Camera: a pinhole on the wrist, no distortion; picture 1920 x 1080 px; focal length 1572.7 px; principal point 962.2 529.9 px. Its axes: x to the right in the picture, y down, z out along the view. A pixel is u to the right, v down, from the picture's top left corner.
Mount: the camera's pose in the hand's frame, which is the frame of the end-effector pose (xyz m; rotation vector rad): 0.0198 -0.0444 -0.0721 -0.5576 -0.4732 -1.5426
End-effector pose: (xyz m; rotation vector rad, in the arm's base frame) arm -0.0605 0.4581 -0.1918 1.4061 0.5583 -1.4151
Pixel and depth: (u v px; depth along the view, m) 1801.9 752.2 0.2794
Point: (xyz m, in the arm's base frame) -0.1482 0.2248 -0.2081
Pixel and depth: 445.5 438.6 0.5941
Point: 0.2299 0.0304 -0.0023
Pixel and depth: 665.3 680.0 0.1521
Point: -0.0042 0.3913 -0.2033
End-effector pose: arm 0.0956 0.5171 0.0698 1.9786 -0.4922 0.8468
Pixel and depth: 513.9 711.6 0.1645
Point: 0.0825 0.4446 0.1491
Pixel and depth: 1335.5 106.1 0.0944
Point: 0.1040 0.5041 0.0614
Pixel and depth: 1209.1 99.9 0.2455
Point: 0.0791 0.3503 0.0378
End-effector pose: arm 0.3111 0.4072 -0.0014 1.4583 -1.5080 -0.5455
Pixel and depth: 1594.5 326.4 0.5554
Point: -0.1802 0.3073 -0.1431
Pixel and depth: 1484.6 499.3 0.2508
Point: 0.1441 0.3380 -0.0394
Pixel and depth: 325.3 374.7 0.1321
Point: 0.2718 0.4078 0.0688
